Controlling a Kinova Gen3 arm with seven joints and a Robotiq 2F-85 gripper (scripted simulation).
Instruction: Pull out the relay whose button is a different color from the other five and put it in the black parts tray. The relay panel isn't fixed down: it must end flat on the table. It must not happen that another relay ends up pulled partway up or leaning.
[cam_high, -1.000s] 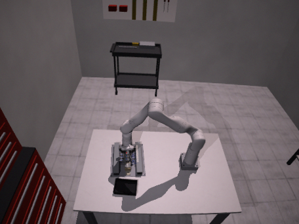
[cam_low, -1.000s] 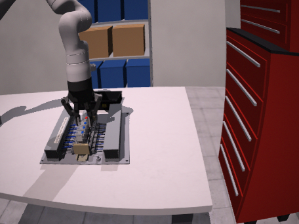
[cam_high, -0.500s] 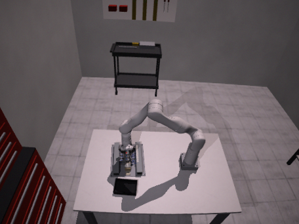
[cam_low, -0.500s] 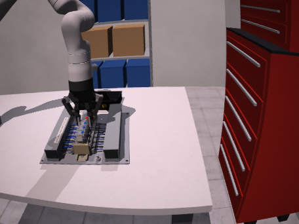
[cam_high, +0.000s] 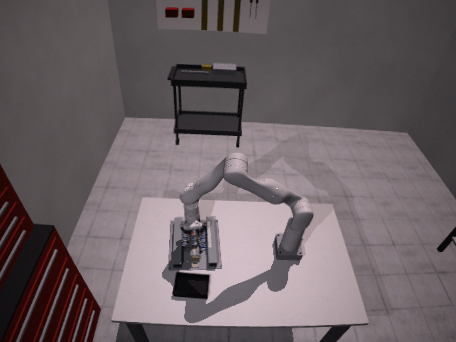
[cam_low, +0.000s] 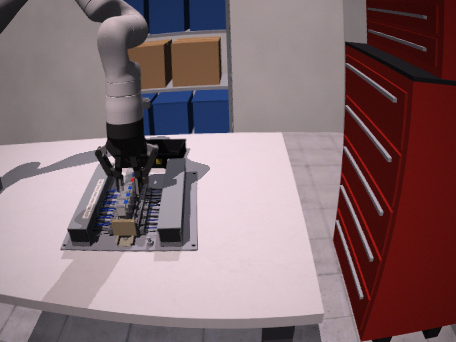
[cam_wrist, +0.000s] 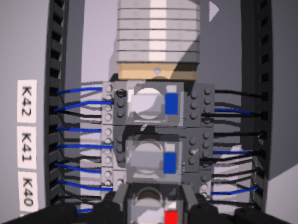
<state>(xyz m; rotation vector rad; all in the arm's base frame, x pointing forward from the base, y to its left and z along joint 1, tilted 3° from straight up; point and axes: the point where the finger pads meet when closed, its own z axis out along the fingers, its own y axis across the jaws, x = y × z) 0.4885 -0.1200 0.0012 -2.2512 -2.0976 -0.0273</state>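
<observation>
My hand is 10 mm above the red-button relay. Round my hand: black parts tray (270 mm to the left, 40 mm below, 40 mm ahead).
</observation>
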